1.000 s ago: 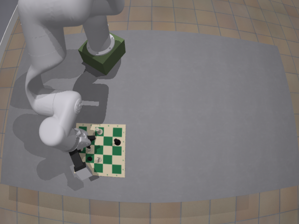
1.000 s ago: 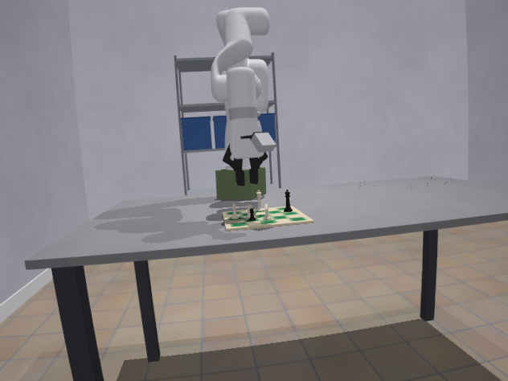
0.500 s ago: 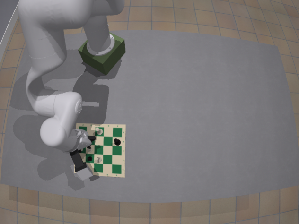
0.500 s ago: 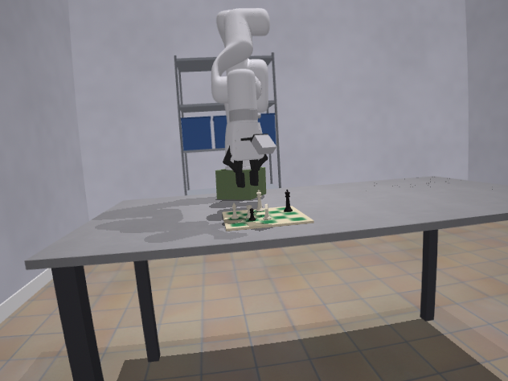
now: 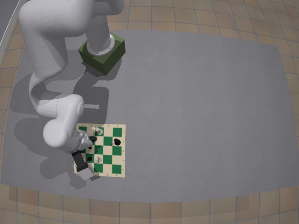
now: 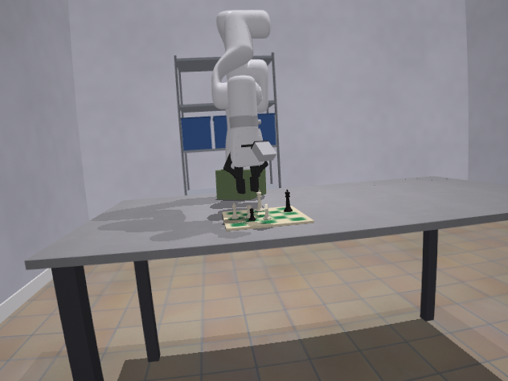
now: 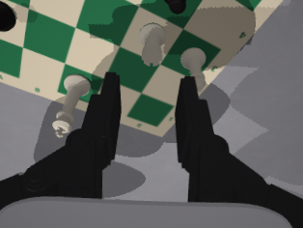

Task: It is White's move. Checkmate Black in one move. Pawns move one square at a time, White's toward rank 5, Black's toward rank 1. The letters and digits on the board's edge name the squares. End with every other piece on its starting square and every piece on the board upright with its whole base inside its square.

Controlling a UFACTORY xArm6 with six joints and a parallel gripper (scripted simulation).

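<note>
Now: the white pawn 7 cm below my hand. From my hand the other things lie so: green-and-cream chessboard 4 cm to the left, 9 cm below; then black pawn 4 cm ahead, 8 cm below; then white knight 4 cm ahead, 4 cm to the left, 7 cm below.
</note>
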